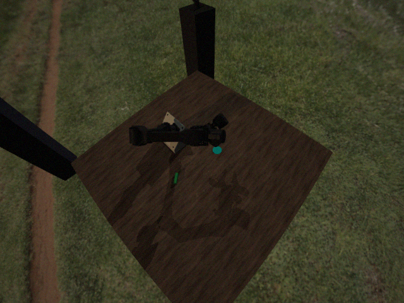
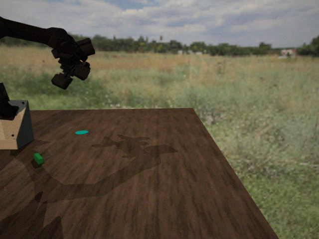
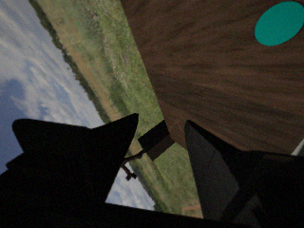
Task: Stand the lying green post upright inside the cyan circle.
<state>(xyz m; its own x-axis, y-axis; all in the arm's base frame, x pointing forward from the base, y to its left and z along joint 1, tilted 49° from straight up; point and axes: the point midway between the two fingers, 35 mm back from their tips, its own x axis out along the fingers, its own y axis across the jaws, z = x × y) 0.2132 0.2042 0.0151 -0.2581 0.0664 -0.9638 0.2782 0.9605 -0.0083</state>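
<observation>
My gripper tip is 320 mm to the left of the green post and 250 mm above it.
</observation>
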